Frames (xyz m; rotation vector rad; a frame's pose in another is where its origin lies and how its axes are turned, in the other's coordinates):
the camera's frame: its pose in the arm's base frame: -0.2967 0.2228 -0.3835 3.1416 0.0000 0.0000
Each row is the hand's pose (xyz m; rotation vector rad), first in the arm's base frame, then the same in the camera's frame.
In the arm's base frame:
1: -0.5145 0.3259 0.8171 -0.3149 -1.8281 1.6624
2: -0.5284 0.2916 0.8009 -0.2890 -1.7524 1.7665
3: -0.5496 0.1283 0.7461 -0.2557 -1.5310 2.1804
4: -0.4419 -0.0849 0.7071 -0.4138 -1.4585 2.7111
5: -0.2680 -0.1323 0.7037 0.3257 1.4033 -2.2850
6: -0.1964 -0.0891 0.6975 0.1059 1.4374 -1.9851
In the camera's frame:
1: -0.2178 -0.1031 -1.2006 0.9341 -1.8481 -2.0323
2: -0.2317 -0.0688 -1.1844 0.9200 -1.9689 -1.9532
3: -0.2529 0.0945 -1.1296 0.6841 -2.3530 -1.6522
4: -0.1452 0.3077 -1.0906 0.0513 -2.5309 -1.3616
5: 0.0287 0.3551 -1.0872 -0.6391 -2.4154 -1.4834
6: 0.1003 0.3119 -1.0810 -1.0336 -2.3331 -1.6894

